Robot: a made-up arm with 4 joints. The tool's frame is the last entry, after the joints.
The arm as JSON. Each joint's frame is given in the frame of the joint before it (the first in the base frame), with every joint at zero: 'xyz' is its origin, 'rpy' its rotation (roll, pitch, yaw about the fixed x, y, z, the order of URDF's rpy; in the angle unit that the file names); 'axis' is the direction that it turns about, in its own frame. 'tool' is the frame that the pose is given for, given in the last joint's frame.
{
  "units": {
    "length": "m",
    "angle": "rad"
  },
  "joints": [
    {
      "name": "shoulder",
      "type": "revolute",
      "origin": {
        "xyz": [
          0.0,
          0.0,
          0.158
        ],
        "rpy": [
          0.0,
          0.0,
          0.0
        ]
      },
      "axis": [
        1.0,
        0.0,
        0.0
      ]
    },
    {
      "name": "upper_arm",
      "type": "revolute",
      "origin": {
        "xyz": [
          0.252,
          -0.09,
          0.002
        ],
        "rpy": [
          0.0,
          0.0,
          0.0
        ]
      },
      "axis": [
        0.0,
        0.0,
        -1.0
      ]
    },
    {
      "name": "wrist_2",
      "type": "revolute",
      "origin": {
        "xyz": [
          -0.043,
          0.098,
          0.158
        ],
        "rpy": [
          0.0,
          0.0,
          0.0
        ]
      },
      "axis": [
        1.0,
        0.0,
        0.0
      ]
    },
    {
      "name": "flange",
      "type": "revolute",
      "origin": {
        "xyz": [
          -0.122,
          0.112,
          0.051
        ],
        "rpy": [
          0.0,
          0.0,
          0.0
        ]
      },
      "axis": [
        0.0,
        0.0,
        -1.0
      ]
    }
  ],
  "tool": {
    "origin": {
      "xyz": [
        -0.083,
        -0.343,
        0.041
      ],
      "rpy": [
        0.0,
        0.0,
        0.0
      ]
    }
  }
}
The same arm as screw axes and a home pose.
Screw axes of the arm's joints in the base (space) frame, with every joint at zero. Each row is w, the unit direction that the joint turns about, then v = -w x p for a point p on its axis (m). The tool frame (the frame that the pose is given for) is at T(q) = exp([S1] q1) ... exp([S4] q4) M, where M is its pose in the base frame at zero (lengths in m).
S1 = (1, 0, 0, 0.0000, 0.1580, 0.0000)
S2 = (0, 0, -1, 0.0900, 0.2520, 0.0000)
S3 = (1, 0, 0, 0.0000, 0.3180, -0.0080)
S4 = (0, 0, -1, -0.1200, 0.0870, 0.0000)
M: xyz 0.0040 -0.2230 0.4100 (m) quaternion w x y z 1 0 0 0

